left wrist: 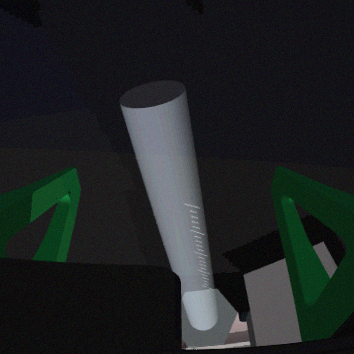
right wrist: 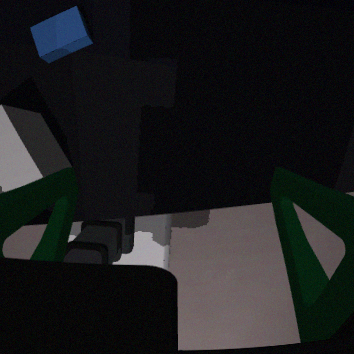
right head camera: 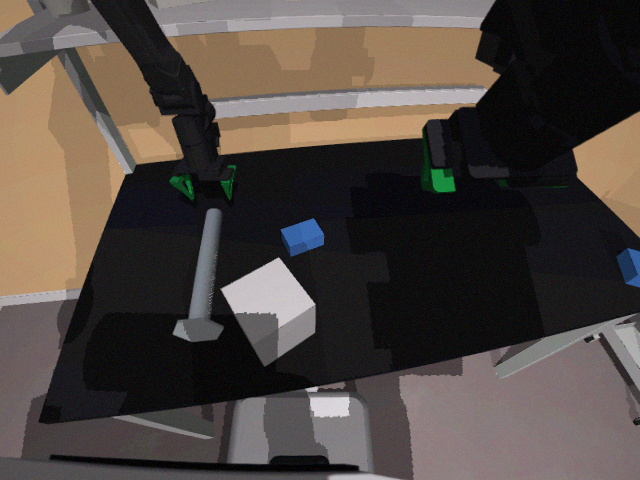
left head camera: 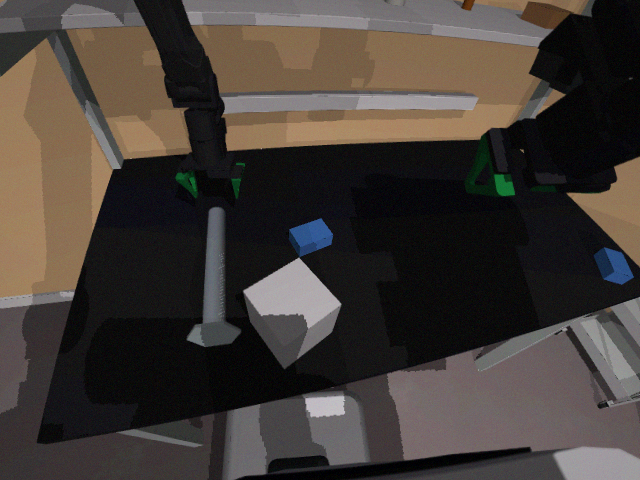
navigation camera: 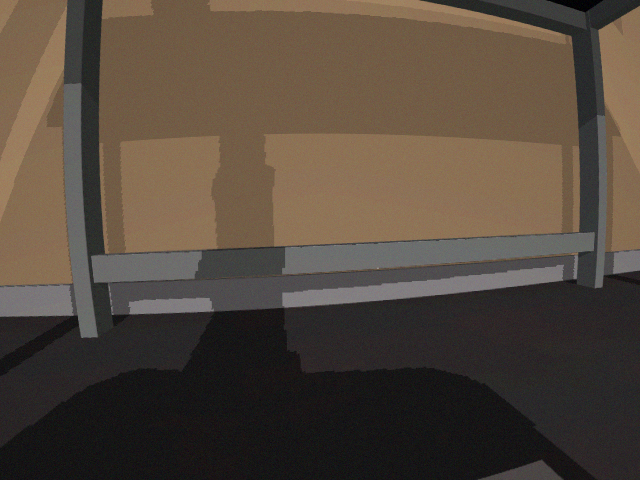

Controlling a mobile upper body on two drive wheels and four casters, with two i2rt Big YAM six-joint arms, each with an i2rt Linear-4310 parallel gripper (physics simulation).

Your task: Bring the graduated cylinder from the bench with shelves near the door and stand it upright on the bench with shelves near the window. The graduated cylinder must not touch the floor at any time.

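Note:
The graduated cylinder stands upright on its hexagonal base on the black bench top, at the left in both head views. The bench has a shelf above it. Whether it is the door or window bench does not show. My left gripper is wide open just beyond the cylinder's top in the head views, holding nothing. In the left wrist view the cylinder shows in the gap between the fingers. My right gripper is open and empty at the right.
A white box stands close right of the cylinder. A blue block lies behind it. Another blue block is near the right edge. A crossbar joins the bench legs.

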